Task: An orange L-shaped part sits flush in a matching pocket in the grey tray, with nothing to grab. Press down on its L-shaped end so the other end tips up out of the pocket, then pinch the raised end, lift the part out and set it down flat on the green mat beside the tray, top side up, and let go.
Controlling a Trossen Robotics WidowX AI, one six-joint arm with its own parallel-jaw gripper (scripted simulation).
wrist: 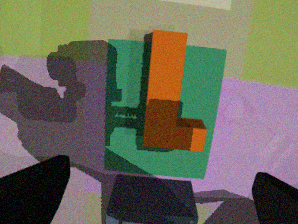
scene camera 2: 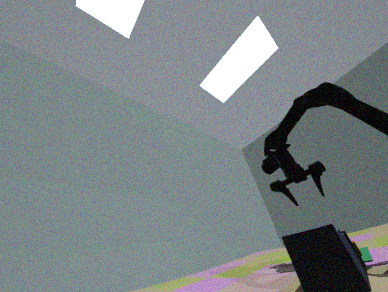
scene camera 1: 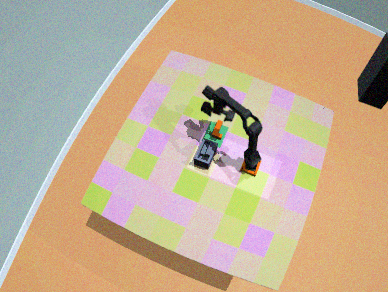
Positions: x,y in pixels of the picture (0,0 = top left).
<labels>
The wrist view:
my gripper: 163,175
orange L-shaped part: 163,128
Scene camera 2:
my gripper: 310,201
</labels>
